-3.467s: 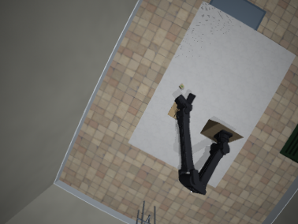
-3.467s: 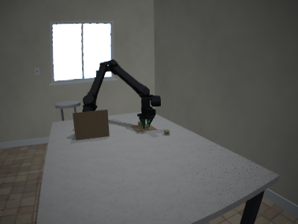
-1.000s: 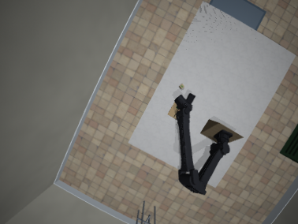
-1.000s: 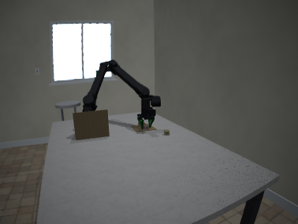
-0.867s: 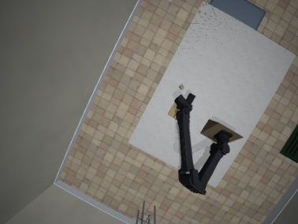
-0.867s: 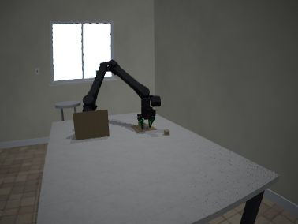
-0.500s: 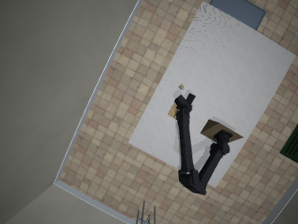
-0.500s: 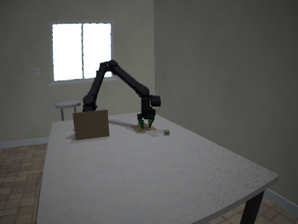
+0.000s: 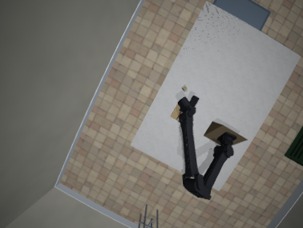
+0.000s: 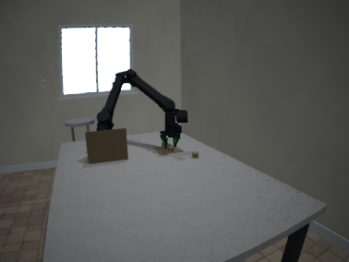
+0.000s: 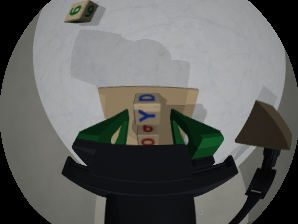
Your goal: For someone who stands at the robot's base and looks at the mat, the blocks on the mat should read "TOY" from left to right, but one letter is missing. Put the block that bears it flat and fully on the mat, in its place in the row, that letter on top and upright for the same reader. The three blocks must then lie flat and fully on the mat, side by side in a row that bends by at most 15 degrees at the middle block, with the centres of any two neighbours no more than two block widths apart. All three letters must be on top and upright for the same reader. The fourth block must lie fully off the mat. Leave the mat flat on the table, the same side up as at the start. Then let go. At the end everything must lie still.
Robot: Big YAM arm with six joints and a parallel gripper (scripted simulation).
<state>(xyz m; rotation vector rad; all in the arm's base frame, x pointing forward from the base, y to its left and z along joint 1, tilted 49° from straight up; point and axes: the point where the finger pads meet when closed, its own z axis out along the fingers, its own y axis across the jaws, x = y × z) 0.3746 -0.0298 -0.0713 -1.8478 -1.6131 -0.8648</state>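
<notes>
Right now my hand is 10 mm short of the mat, 40 mm to the right of it and 30 mm above it.
</notes>
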